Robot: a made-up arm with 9 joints. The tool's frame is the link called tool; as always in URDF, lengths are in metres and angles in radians.
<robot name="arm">
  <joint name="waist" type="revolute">
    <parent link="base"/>
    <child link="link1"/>
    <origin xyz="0 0 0.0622" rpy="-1.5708 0 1.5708"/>
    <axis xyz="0 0 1"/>
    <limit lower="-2.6" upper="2.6" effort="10" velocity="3.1"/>
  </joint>
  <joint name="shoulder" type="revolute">
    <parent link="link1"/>
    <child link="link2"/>
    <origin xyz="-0.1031 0.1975 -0.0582" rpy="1.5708 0 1.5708"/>
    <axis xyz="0 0 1"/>
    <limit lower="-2.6" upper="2.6" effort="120" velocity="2.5"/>
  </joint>
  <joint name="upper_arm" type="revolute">
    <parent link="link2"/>
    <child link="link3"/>
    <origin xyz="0.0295 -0.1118 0.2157" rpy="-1.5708 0 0"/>
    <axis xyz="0 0 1"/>
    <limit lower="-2.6" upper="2.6" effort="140" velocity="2.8"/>
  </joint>
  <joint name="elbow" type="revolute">
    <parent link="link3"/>
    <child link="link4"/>
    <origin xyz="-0.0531 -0.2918 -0.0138" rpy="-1.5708 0 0"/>
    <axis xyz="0 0 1"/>
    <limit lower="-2.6" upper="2.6" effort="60" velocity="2.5"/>
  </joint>
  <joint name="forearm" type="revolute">
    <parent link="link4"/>
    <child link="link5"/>
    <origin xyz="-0.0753 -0.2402 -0.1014" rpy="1.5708 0 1.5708"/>
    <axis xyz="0 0 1"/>
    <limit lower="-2.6" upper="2.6" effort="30" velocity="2.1"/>
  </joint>
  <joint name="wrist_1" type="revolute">
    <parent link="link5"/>
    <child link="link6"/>
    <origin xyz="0.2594 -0.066 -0.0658" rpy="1.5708 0 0"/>
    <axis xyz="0 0 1"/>
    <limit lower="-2.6" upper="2.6" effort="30" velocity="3"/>
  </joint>
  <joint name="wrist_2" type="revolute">
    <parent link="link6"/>
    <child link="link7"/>
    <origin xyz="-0.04 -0.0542 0.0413" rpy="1.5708 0 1.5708"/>
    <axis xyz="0 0 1"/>
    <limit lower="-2.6" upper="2.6" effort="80" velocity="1.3"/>
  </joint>
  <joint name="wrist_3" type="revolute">
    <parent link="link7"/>
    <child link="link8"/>
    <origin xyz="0.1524 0.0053 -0.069" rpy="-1.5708 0 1.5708"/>
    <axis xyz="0 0 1"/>
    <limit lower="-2.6" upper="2.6" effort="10" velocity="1.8"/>
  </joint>
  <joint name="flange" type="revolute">
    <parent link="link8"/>
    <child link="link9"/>
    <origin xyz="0.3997 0.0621 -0.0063" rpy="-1.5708 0 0"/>
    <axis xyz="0 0 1"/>
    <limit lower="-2.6" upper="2.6" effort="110" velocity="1.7"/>
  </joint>
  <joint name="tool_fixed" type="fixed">
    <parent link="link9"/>
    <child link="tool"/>
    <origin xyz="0.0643 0.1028 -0.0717" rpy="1.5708 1.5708 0"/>
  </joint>
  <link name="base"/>
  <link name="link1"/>
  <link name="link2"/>
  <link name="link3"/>
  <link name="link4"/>
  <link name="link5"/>
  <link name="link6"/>
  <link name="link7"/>
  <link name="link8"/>
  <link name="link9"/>
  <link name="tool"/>
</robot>
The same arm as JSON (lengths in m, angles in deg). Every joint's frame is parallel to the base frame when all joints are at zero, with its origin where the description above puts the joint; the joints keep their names.
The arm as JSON. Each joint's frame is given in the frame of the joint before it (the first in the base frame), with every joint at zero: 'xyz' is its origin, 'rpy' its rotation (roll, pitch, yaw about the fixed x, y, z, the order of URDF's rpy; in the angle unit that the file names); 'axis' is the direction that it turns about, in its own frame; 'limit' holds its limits. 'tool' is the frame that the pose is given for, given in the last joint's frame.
{"units": {"length": "m", "angle": "deg"}, "joints": [
  {"name": "waist", "type": "revolute", "origin": {"xyz": [0.0, 0.0, 0.0622], "rpy": [0.0, 0.0, 0.0]}, "axis": [-1.0, 0.0, 0.0], "limit": {"lower": -148.97, "upper": 148.97}},
  {"name": "shoulder", "type": "revolute", "origin": {"xyz": [0.0582, -0.1031, -0.1975], "rpy": [0.0, 0.0, 0.0]}, "axis": [0.0, 1.0, 0.0], "limit": {"lower": -148.97, "upper": 148.97}},
  {"name": "upper_arm", "type": "revolute", "origin": {"xyz": [0.1118, 0.2157, -0.0295], "rpy": [0.0, 0.0, 0.0]}, "axis": [-1.0, 0.0, 0.0], "limit": {"lower": -148.97, "upper": 148.97}},
  {"name": "elbow", "type": "revolute", "origin": {"xyz": [0.0138, 0.2918, 0.0531], "rpy": [0.0, 0.0, 0.0]}, "axis": [0.0, -1.0, 0.0], "limit": {"lower": -148.97, "upper": 148.97}},
  {"name": "forearm", "type": "revolute", "origin": {"xyz": [-0.2402, 0.1014, 0.0753], "rpy": [0.0, 0.0, 0.0]}, "axis": [0.0, 0.0, -1.0], "limit": {"lower": -148.97, "upper": 148.97}},
  {"name": "wrist_1", "type": "revolute", "origin": {"xyz": [0.2594, 0.066, 0.0658], "rpy": [0.0, 0.0, 0.0]}, "axis": [0.0, 1.0, 0.0], "limit": {"lower": -148.97, "upper": 148.97}},
  {"name": "wrist_2", "type": "revolute", "origin": {"xyz": [-0.04, 0.0413, 0.0542], "rpy": [0.0, 0.0, 0.0]}, "axis": [1.0, 0.0, 0.0], "limit": {"lower": -148.97, "upper": 148.97}},
  {"name": "wrist_3", "type": "revolute", "origin": {"xyz": [-0.069, 0.0053, -0.1524], "rpy": [0.0, 0.0, 0.0]}, "axis": [0.0, 0.0, 1.0], "limit": {"lower": -148.97, "upper": 148.97}},
  {"name": "flange", "type": "revolute", "origin": {"xyz": [-0.0621, 0.3997, -0.0063], "rpy": [0.0, 0.0, 0.0]}, "axis": [-1.0, 0.0, 0.0], "limit": {"lower": -148.97, "upper": 148.97}}
], "tool": {"origin": {"xyz": [0.0717, 0.0643, -0.1028], "rpy": [0.0, 0.0, 0.0]}}}

